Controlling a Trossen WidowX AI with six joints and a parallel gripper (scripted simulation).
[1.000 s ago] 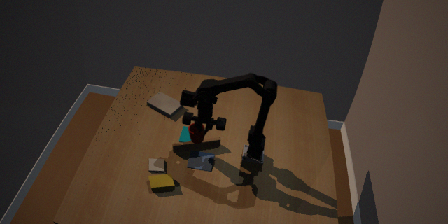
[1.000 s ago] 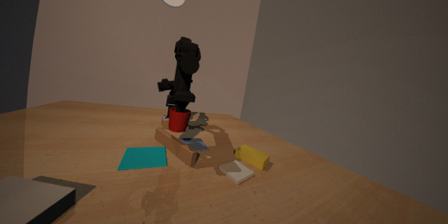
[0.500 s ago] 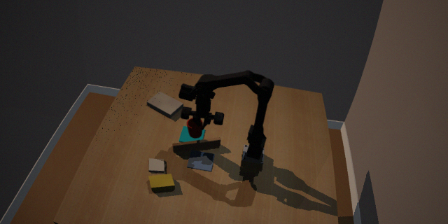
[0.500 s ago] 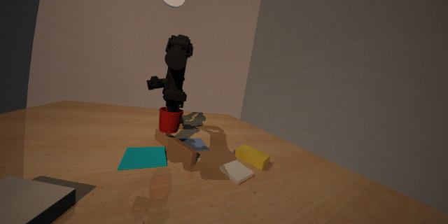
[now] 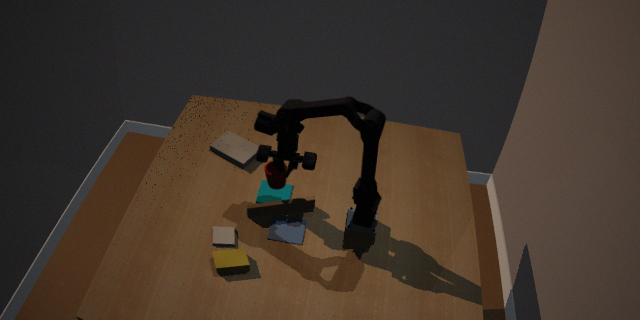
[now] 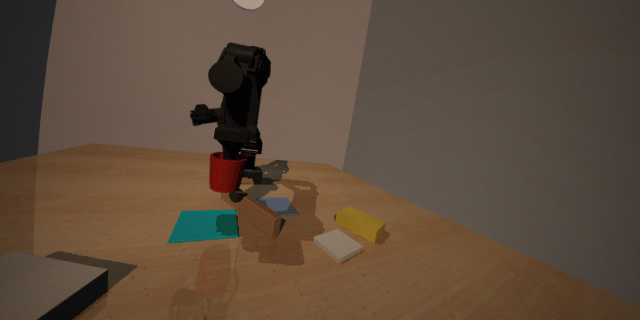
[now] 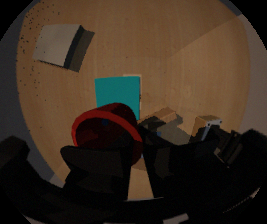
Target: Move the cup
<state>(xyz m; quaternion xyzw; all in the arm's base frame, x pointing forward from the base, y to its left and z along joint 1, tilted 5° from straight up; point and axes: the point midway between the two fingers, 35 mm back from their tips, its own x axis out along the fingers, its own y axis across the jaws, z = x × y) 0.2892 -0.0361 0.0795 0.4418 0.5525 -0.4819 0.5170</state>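
My gripper tip is 120 mm above the teal pad, 40 mm short of it and 20 mm to the left of it. Also, from my gripper tip: wooden bar: 100 mm below, 60 mm to the left; blue-grey pad: 130 mm to the left, 120 mm below, 50 mm behind; red cup: 30 mm ahead.
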